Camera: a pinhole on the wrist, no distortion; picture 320 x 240 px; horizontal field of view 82.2 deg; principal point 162.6 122.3 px. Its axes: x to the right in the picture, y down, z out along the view. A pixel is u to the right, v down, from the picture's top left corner.
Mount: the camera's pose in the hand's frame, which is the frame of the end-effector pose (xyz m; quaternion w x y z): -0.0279 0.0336 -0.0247 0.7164 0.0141 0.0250 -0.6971
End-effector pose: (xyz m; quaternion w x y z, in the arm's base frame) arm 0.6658 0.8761 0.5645 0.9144 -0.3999 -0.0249 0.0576
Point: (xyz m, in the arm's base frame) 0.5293 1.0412 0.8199
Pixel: 205.1 70.5
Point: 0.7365 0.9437 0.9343
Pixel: 299.9 174.0
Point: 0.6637 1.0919 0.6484
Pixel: 114.5 161.6
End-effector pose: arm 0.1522 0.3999 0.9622 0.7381 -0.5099 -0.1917 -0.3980
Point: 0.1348 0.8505 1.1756
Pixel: 188.1 114.3
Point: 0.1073 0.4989 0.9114
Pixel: outside the picture
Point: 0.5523 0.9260 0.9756
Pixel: 30.7 148.5
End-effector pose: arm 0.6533 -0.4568 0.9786 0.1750 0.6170 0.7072 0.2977
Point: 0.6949 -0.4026 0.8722
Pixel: 237.2 193.2
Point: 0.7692 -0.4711 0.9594
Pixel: 77.9 106.0
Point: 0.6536 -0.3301 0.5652
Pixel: 292.4 164.8
